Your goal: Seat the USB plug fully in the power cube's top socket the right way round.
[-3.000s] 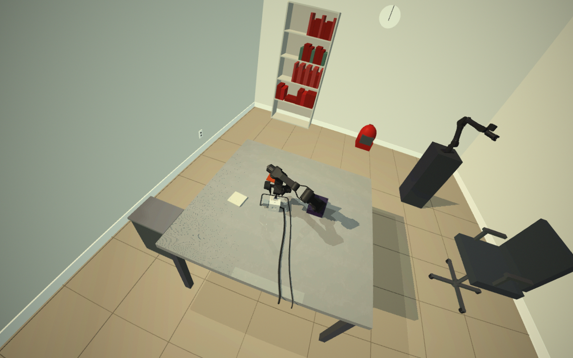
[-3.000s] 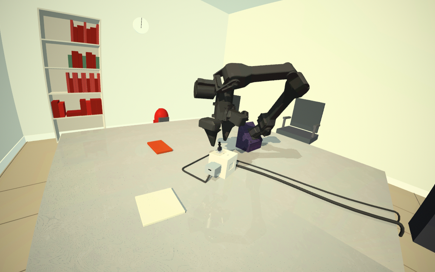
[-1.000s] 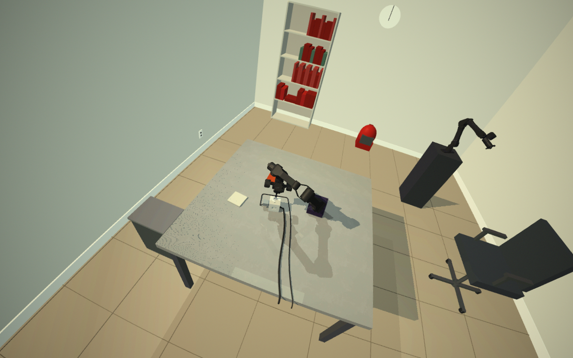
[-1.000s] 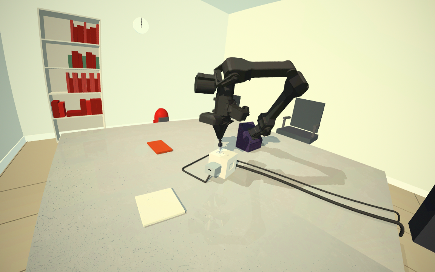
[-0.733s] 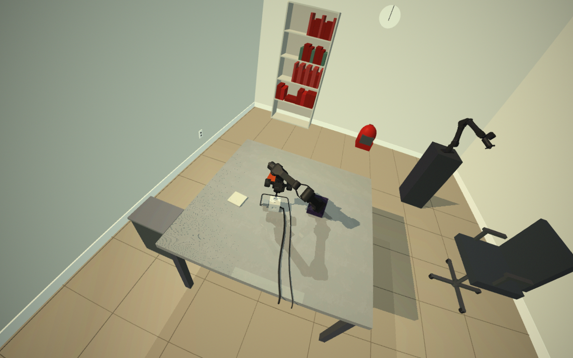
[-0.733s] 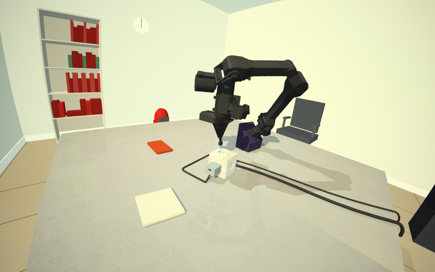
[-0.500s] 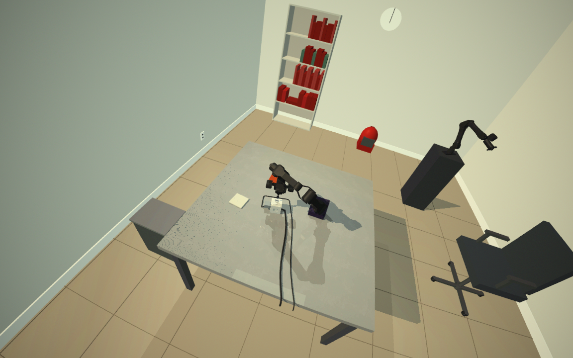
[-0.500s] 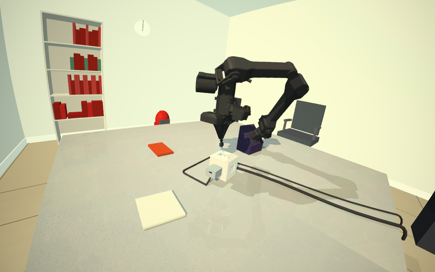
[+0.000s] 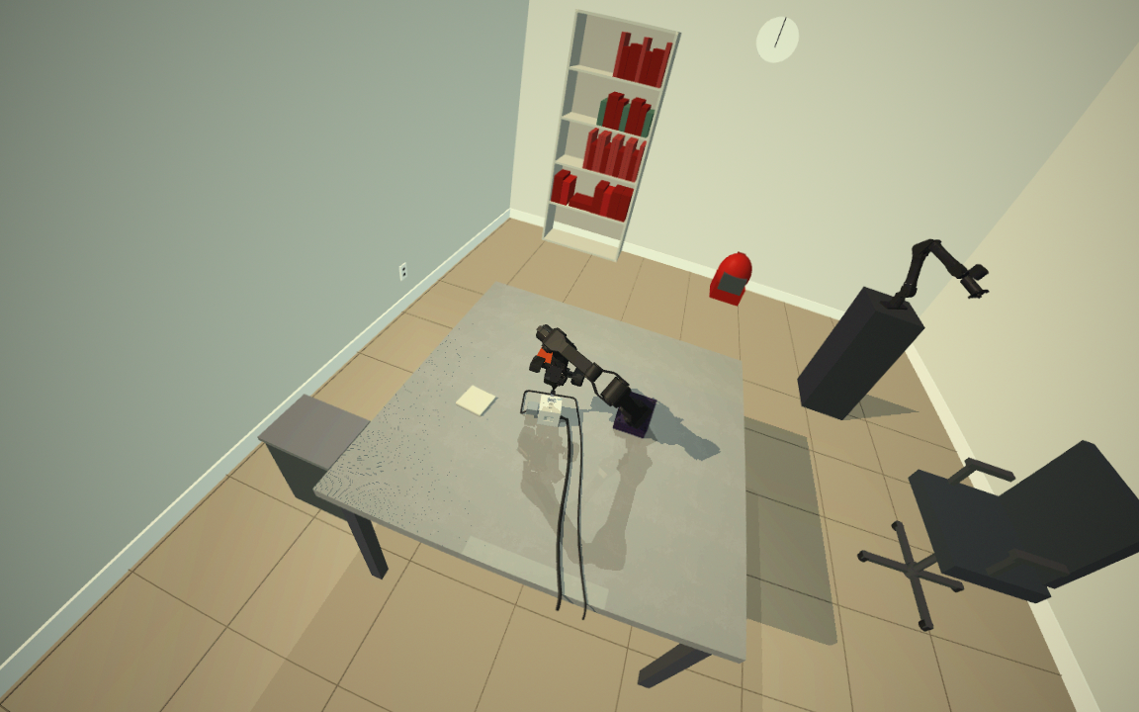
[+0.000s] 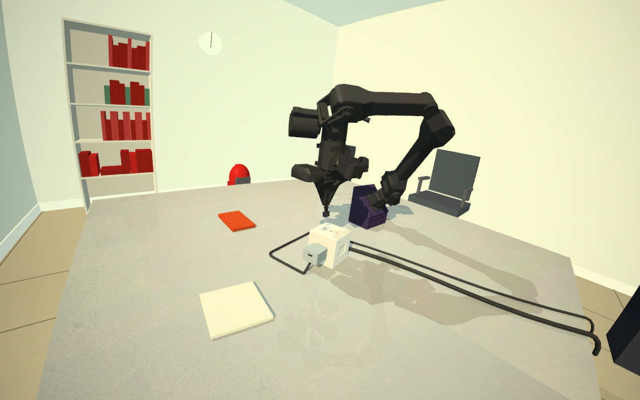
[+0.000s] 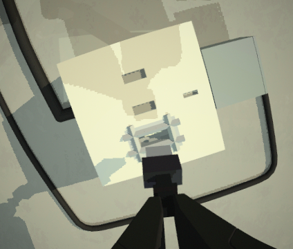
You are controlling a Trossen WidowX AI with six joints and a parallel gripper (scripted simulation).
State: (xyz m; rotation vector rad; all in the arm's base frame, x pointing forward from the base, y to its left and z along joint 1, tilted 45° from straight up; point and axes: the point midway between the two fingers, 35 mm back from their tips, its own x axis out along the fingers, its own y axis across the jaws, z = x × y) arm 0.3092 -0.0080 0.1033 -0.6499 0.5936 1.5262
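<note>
The dark usb plug is 2 cm below my gripper tip. From my gripper tip the other things lie so: socket (7 cm below, 1 cm to the left); then orange pad (28 cm to the right, 13 cm below, 12 cm ahead); then cream pad (26 cm ahead, 13 cm below, 7 cm to the left).
</note>
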